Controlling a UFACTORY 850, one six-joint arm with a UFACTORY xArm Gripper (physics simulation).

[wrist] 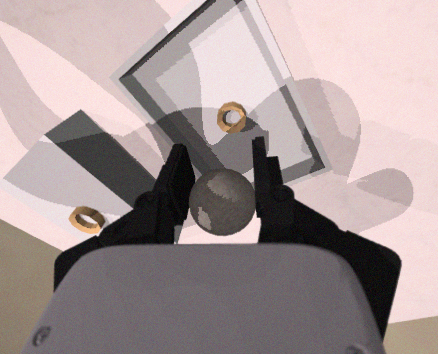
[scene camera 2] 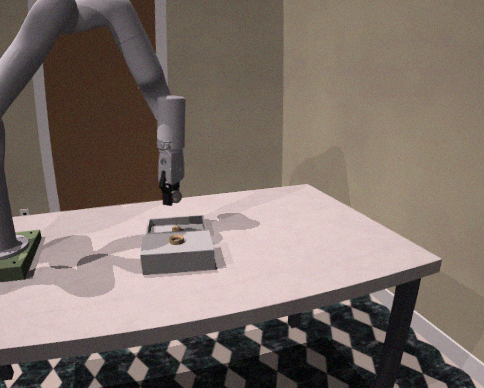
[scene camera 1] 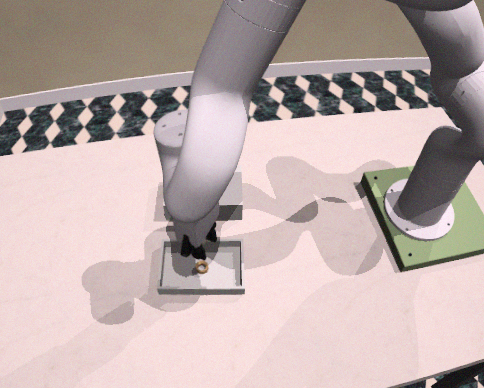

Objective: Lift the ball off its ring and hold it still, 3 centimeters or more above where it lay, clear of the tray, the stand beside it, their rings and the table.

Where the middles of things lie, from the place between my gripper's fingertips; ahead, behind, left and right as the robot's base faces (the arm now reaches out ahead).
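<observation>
The grey stand (scene camera 2: 177, 252) is 21 cm to the right of my hand, 6 cm below it and 1 cm behind it. As for the grey tray (scene camera 2: 185, 223), I find it 9 cm below my hand, 1 cm to the right of it and 1 cm ahead of it. The pale ball (wrist: 222, 201) is 2 cm above my hand and 2 cm ahead of it, and also 1 cm to the right of it.
</observation>
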